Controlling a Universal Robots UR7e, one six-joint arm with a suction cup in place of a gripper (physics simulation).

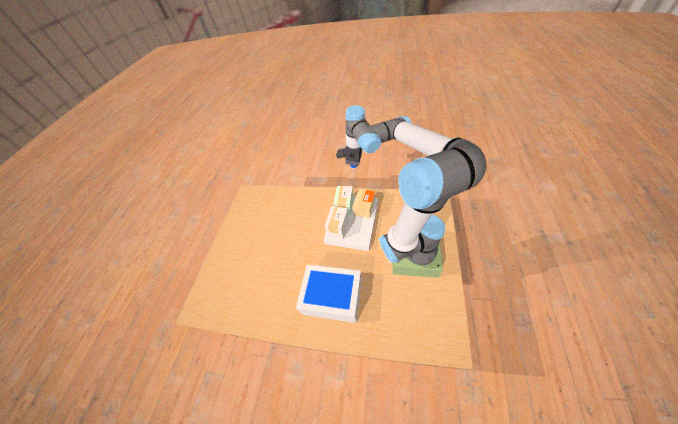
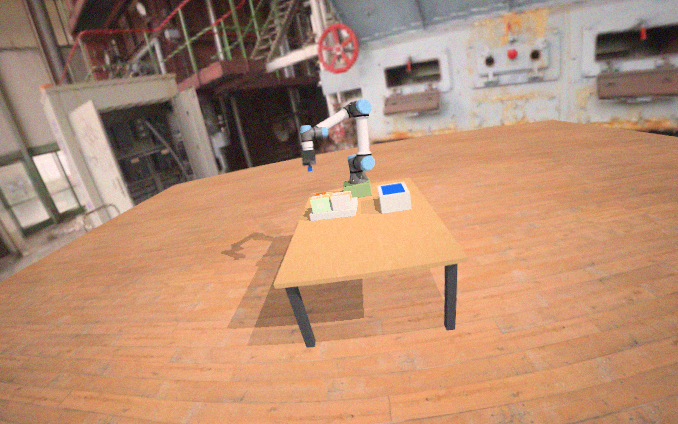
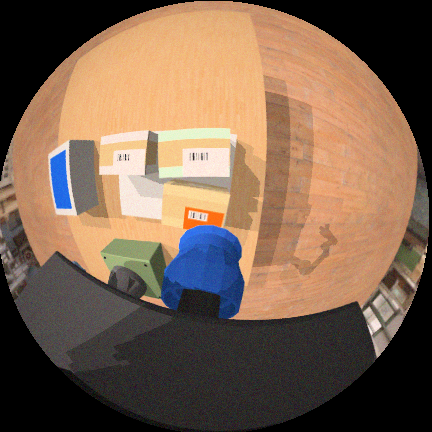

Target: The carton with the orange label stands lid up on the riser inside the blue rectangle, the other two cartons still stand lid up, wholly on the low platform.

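Note:
The carton with the orange label (image 1: pixel 364 204) (image 3: pixel 194 199) stands lid up on the low platform (image 1: pixel 346 243) (image 2: pixel 332 215) (image 3: pixel 140 204). A carton with green edges (image 1: pixel 343 197) (image 2: pixel 320 204) (image 3: pixel 194 141) and a carton with white edges (image 1: pixel 336 221) (image 2: pixel 341 201) (image 3: pixel 123 155) stand lid up on the same platform. The white riser (image 1: pixel 327 314) (image 2: pixel 395 202) (image 3: pixel 83 175) bears the blue rectangle (image 1: pixel 328 290) (image 2: pixel 393 189) (image 3: pixel 60 180), which has no carton on it. My suction cup (image 1: pixel 353 165) (image 2: pixel 310 169) (image 3: pixel 210 240) is open, holds nothing and hangs in the air above the platform's level, apart from the cartons.
The arm's green base block (image 1: pixel 418 269) (image 2: pixel 357 188) (image 3: pixel 135 253) stands on the wooden table (image 1: pixel 250 260) (image 2: pixel 370 245) (image 3: pixel 165 65), beside the low platform. The riser stands apart from the platform. The arm reaches from the base over the table's back edge.

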